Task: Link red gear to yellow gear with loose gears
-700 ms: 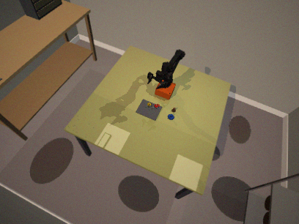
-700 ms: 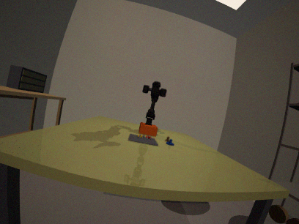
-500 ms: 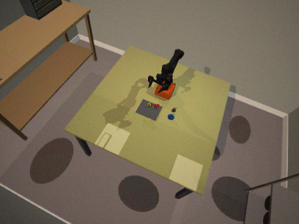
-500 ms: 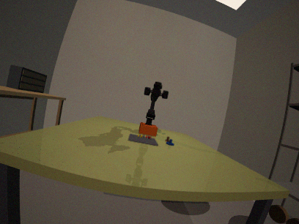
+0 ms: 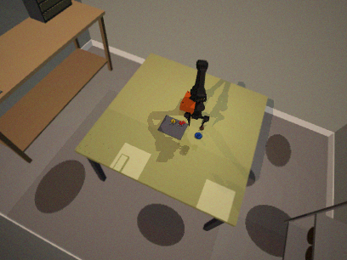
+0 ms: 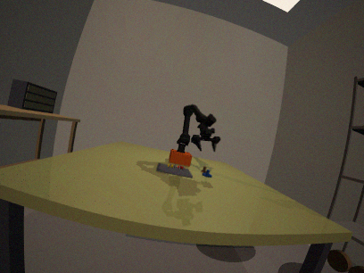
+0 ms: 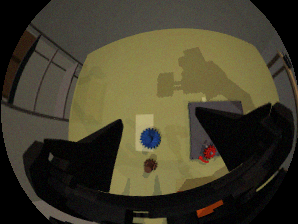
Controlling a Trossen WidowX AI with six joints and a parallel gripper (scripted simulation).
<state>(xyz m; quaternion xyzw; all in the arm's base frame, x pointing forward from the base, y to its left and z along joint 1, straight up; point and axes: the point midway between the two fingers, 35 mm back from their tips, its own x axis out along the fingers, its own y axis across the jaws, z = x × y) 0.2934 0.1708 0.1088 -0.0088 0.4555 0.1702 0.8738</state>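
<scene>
Right now my gripper tip is 40 mm past the yellow gear, 210 mm to the left of it and 150 mm above it. From my gripper tip the other things lie so: blue gear: 50 mm behind, 40 mm to the left, 150 mm below; grey board: 10 mm ahead, 180 mm to the right, 160 mm below; red gear: 70 mm behind, 140 mm to the right, 150 mm below.
</scene>
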